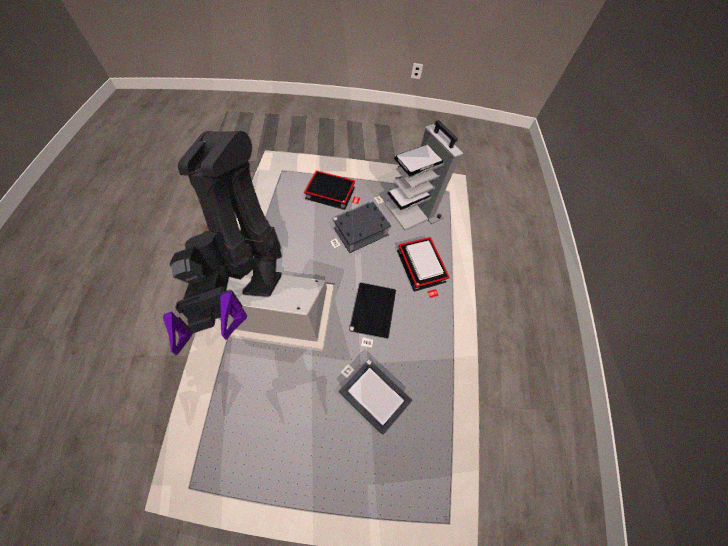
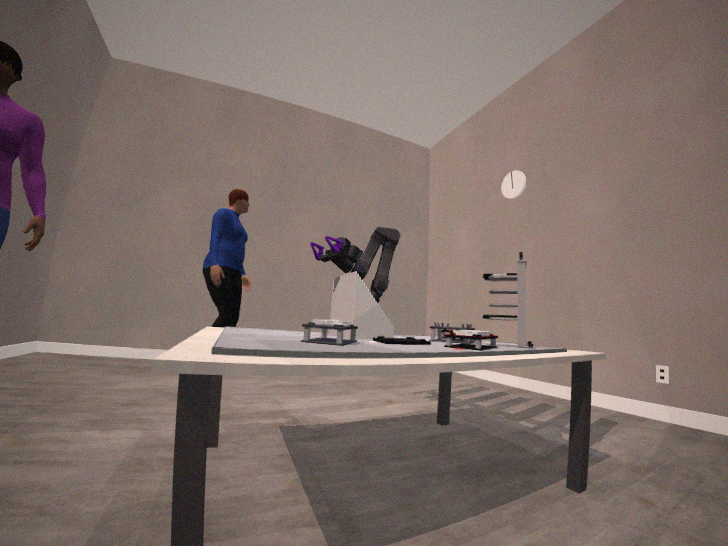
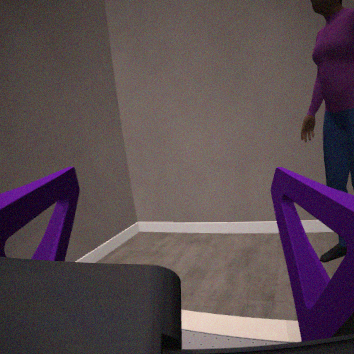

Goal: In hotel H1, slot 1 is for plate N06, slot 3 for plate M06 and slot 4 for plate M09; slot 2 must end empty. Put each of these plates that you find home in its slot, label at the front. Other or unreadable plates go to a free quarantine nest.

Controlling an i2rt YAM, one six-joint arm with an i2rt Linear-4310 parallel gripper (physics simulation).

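Seen in the pictures: gripper, fingertip midpoint: (image 1: 198,345) (image 2: 317,240) (image 3: 174,177); arm's base, link origin: (image 1: 264,284) (image 2: 362,305).
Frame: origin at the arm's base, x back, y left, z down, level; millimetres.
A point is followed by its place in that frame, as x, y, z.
My gripper (image 1: 201,345) @(12, -231, -261) (image 2: 319,241) @(12, -231, -261) (image 3: 174,177) @(12, -231, -261) is open and empty, raised beside its base, away from the plates. Hotel H1 (image 1: 442,176) @(-520, 358, -90) (image 2: 522,299) @(-540, 357, -41) stands at the back right. An upper plate (image 1: 418,158) (image 2: 499,276) lies on its top shelf and a lower plate (image 1: 409,195) (image 2: 499,316) on its lowest shelf; the two middle shelves look bare. A white plate (image 1: 423,260) @(-478, 140, 76) lies on a red-rimmed nest. Another white plate (image 1: 376,394) @(-322, -278, 66) (image 2: 332,322) @(-384, -307, 71) lies on a grey nest. Plate labels are too small to read.
A red-rimmed black nest (image 1: 329,186) @(-147, 452, 90) stands at the back, beside a grey pinned stand (image 1: 361,226) @(-271, 259, 71). A flat black pad (image 1: 373,309) @(-318, -20, 119) (image 2: 401,339) @(-320, -20, 119) lies between the arm's base (image 1: 276,320) @(-60, -115, -39) and the right edge. Two people (image 2: 226,252) (image 2: 20,146) stand beyond the table.
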